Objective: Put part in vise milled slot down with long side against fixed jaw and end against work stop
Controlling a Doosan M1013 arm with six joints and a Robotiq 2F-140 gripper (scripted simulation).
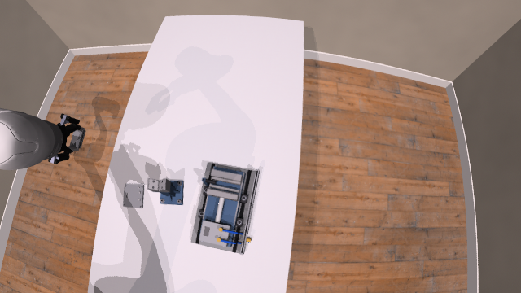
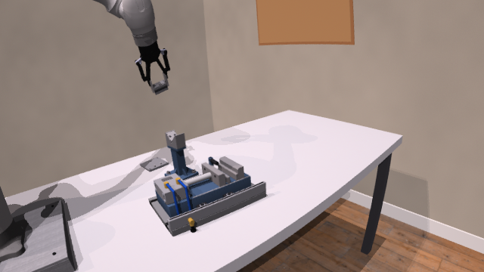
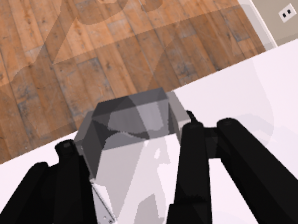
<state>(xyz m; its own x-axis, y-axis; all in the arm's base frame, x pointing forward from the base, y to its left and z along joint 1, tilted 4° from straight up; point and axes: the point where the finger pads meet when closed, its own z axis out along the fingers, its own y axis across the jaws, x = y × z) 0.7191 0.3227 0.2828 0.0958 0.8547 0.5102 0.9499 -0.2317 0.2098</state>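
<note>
Now: hand 20 mm above the part, 10 mm to the right of it and 10 mm short of it. Also, from my hand: blue post (260 mm to the right, 250 mm below, 70 mm behind); infeed plate (310 mm below, 110 mm behind, 100 mm to the right); moving jaw (470 mm to the right, 230 mm below, 70 mm behind).
</note>
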